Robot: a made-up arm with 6 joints.
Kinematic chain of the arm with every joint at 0, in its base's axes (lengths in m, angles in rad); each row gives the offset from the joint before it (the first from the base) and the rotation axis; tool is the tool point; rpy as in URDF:
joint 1: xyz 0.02 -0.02 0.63 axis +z
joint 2: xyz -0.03 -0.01 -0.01 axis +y
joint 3: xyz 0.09 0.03 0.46 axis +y
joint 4: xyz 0.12 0 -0.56 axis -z
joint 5: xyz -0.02 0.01 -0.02 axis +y
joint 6: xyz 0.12 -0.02 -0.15 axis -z
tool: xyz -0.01 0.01 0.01 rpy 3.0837 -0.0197 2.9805
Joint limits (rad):
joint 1: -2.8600..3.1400
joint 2: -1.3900..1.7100
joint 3: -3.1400..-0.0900
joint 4: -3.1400..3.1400
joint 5: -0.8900..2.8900
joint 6: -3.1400..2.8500
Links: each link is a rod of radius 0.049 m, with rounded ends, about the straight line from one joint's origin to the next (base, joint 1, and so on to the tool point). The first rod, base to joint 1, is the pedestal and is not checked.
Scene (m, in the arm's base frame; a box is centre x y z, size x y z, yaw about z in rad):
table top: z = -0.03
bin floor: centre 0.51 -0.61 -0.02 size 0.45 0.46 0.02 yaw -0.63
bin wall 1: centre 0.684 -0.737 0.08 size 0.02 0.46 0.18 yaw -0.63
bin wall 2: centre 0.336 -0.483 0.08 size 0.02 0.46 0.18 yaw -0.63
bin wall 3: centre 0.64 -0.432 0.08 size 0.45 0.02 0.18 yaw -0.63
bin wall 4: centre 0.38 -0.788 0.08 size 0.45 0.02 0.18 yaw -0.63
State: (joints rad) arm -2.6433 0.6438 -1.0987 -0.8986 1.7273 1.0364
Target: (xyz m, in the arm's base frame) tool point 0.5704 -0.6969 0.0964
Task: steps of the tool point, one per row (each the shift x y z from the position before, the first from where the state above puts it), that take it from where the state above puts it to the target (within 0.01 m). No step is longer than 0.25 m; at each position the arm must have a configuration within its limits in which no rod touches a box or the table.
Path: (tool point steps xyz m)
1: 0.0494 -0.1785 -0.0076
2: 0.1025 -0.1644 -0.0060
3: 0.1511 -0.1347 -0.0044
4: 0.1905 -0.0904 -0.0028
5: 0.2166 -0.0348 -0.0009
6: 0.2261 0.0280 0.0008
7: 0.2170 0.0931 0.0026
8: 0.0049 -0.0058 -0.1041
9: -0.0049 0.0058 -0.1070

